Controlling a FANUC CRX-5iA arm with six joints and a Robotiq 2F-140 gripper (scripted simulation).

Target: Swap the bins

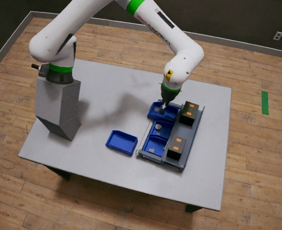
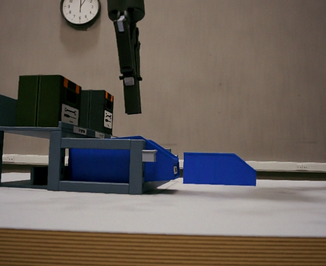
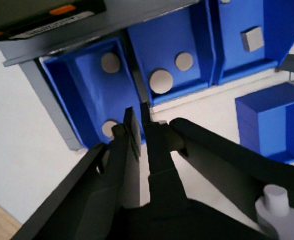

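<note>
My hand is 80 mm short of the grey shelf, 60 mm to the left of it and 110 mm above it.
</note>
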